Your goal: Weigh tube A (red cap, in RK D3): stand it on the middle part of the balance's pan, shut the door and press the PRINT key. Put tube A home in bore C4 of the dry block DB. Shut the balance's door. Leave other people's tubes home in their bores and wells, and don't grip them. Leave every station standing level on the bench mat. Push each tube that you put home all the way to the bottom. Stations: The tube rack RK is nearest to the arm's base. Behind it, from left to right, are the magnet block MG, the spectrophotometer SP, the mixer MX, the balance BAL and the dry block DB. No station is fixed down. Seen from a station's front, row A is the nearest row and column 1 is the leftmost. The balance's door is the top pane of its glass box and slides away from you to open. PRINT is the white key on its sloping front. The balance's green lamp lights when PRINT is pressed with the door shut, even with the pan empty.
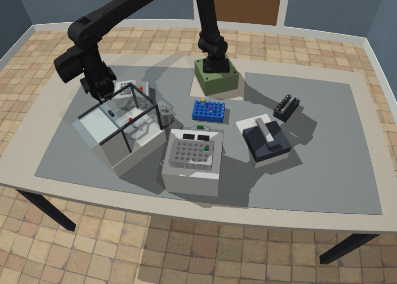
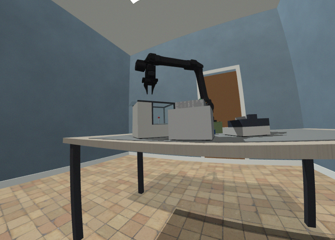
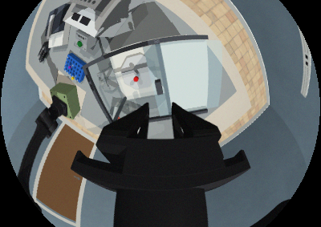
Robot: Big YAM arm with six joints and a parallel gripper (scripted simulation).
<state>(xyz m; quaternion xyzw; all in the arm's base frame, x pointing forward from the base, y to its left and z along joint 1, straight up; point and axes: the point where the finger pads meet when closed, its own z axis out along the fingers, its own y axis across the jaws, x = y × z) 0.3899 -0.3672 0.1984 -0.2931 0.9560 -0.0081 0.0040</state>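
The balance door lies 7 cm below my hand, 2 cm to the right of it and 2 cm ahead of it. Also, from my hand: blue tube rack RK 33 cm to the left, 27 cm below, 18 cm behind; then grey well block 28 cm to the left, 13 cm below, 12 cm ahead; then spectrophotometer SP 54 cm to the left, 22 cm below, 2 cm behind.
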